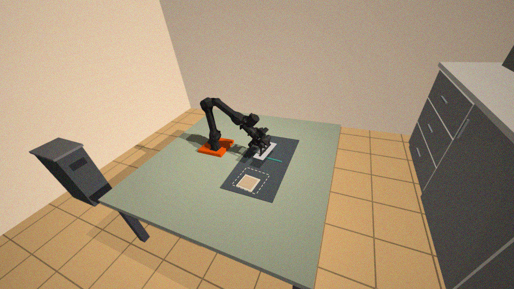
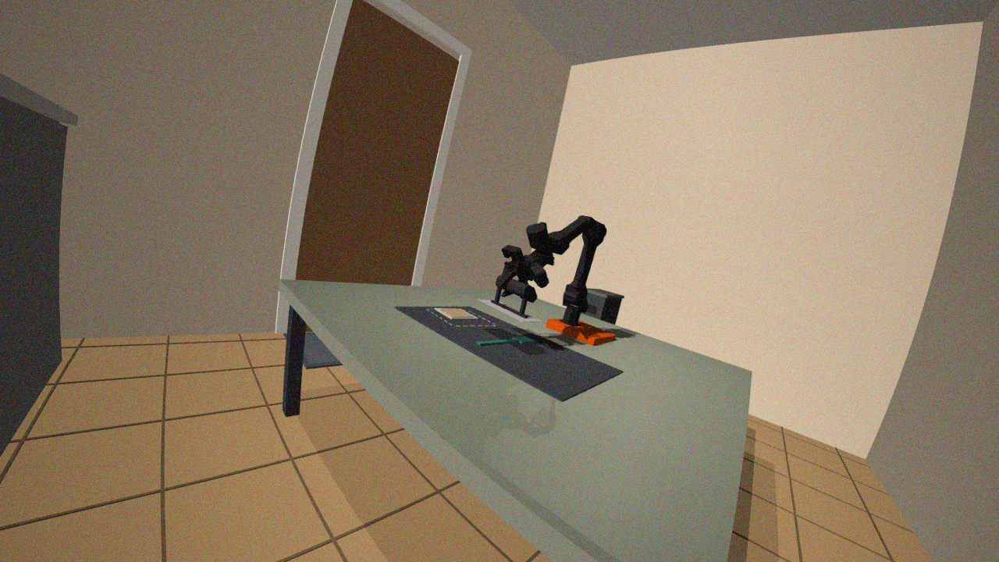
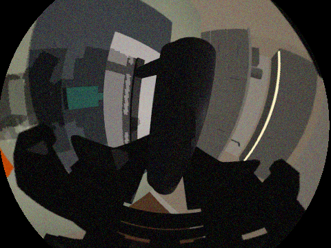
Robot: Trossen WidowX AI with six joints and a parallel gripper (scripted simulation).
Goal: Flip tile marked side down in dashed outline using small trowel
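The tile is 22 cm to the right of my gripper tip, 13 cm below it and 4 cm behind it. The rest, counted from my gripper tip: dark mat 16 cm below, 3 cm behind, 1 cm to the left; then teal trowel 13 cm below, 5 cm to the left, 4 cm behind.
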